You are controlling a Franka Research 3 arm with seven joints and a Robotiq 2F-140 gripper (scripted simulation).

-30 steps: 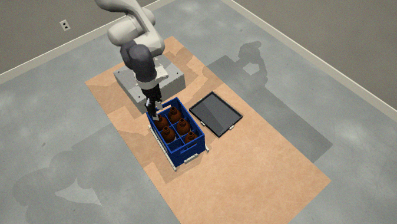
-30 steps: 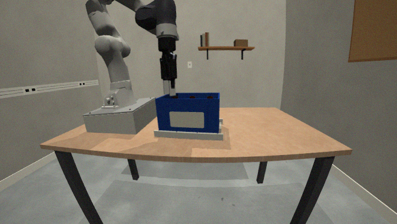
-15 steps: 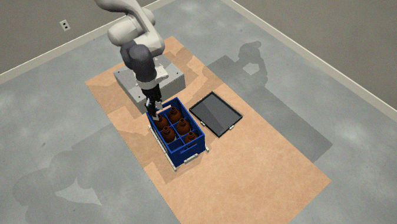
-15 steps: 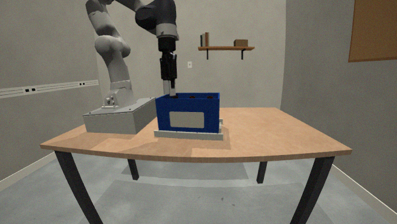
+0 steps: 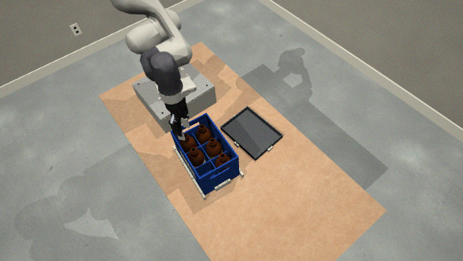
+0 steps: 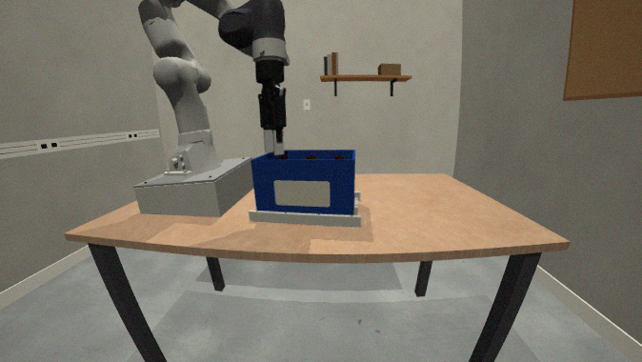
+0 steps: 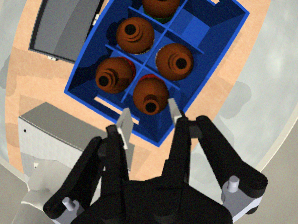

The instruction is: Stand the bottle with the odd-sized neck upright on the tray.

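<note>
The bottle lies 130 mm below my hand. Round my hand: blue crate: 130 mm below, 90 mm ahead, 50 mm to the left; then dark grey tray: 310 mm to the left, 200 mm below, 60 mm ahead.
</note>
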